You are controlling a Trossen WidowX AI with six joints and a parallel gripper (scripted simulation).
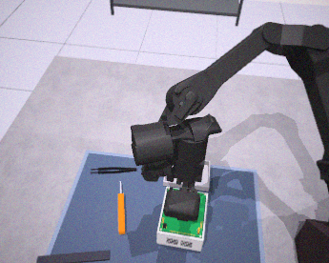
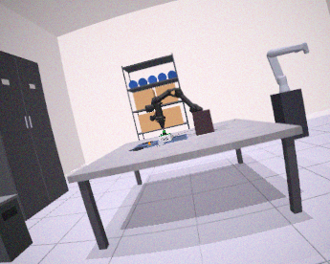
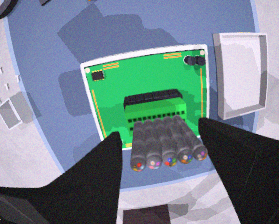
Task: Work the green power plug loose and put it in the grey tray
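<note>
Now: gripper tip 20 mm above the green power plug. From my gripper tip the other things lie so: blue mat 50 mm ahead, 110 mm below; dark bar 220 mm ahead, 110 mm to the left, 100 mm below.
</note>
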